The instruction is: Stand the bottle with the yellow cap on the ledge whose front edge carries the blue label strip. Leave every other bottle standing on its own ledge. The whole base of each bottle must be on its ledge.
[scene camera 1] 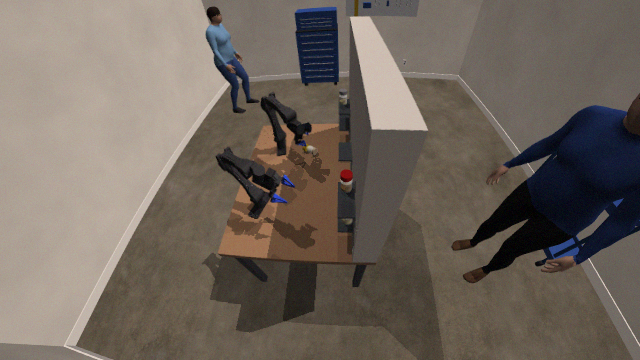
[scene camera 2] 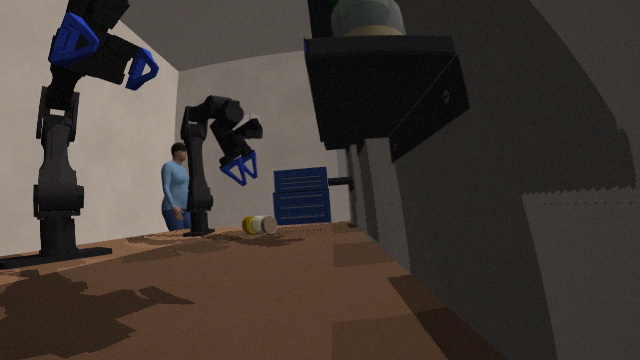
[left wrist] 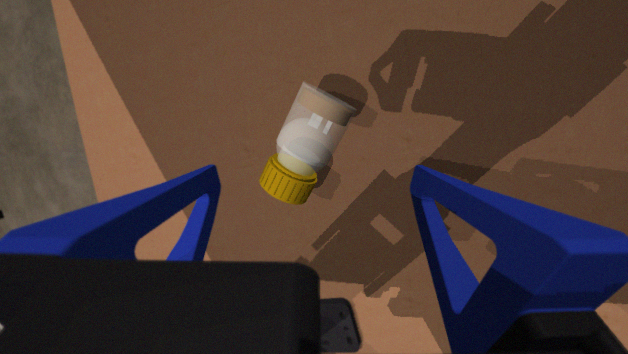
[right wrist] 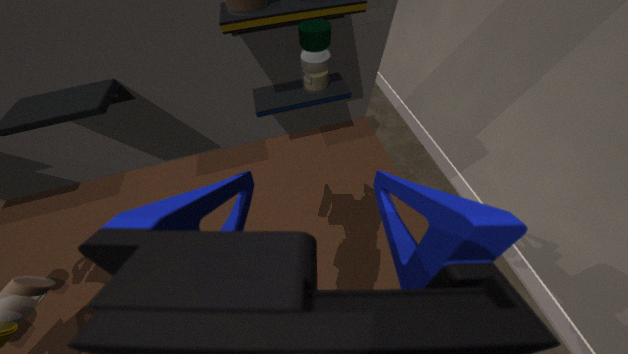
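Seen in the pictures: left gripper, fingertip midpoint: [scene camera 1: 307, 140] [scene camera 2: 250, 181] [left wrist: 315, 176]; right gripper, fingertip midpoint: [scene camera 1: 291, 194] [scene camera 2: 129, 60] [right wrist: 313, 177]; left arm's base, origin of the base link: [scene camera 1: 281, 146] [scene camera 2: 200, 233]; right arm's base, origin of the base link: [scene camera 1: 260, 204] [scene camera 2: 59, 258].
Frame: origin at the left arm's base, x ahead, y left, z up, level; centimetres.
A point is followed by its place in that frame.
Observation:
The bottle with the yellow cap [scene camera 1: 310, 149] @(z 5.0, x 22.5, y -13.5 cm) [scene camera 2: 257, 225] @(z 2.9, x 22.0, y -14.6 cm) [left wrist: 315, 135] @(z 5.4, x 22.9, y -13.0 cm) [right wrist: 20, 300] @(z 4.2, x 22.6, y -14.7 cm) lies on its side on the table. In the left wrist view its cap points toward the lower left. My left gripper [scene camera 1: 304, 138] @(z 15.8, x 20.9, y -15.6 cm) [scene camera 2: 249, 180] @(z 15.8, x 20.9, y -15.6 cm) [left wrist: 315, 176] @(z 15.8, x 20.9, y -15.6 cm) is open and empty above it. My right gripper [scene camera 1: 290, 194] @(z 27.0, x 9.6, y -69.1 cm) [scene camera 2: 127, 56] @(z 27.0, x 9.6, y -69.1 cm) [right wrist: 313, 177] @(z 27.0, x 9.6, y -69.1 cm) is open and empty, high over the table. The blue-labelled ledge [scene camera 2: 375, 90] @(z 14.7, x 34.7, y -83.0 cm) [right wrist: 280, 100] @(z 15.9, x 34.5, y -73.2 cm) is low on the wall panel. A green-capped bottle [scene camera 2: 367, 17] @(z 19.7, x 34.5, y -84.4 cm) [right wrist: 315, 55] @(z 22.9, x 33.4, y -80.8 cm) stands on its right part in the right wrist view; the left part is bare.
A yellow-labelled ledge [right wrist: 295, 17] @(z 29.3, x 31.6, y -77.2 cm) sits above the blue-labelled one, bearing a bottle whose top is cut off. Another dark ledge [right wrist: 60, 105] @(z 22.9, x 41.7, y -39.8 cm) is at the left. A red-capped bottle [scene camera 1: 346, 181] @(z 38.6, x 36.0, y -75.0 cm) and a grey-capped bottle [scene camera 1: 343, 96] @(z 36.8, x 50.4, y 1.7 cm) stand along the tall panel [scene camera 1: 385, 75] @(z 85.0, x 48.0, y -73.1 cm).

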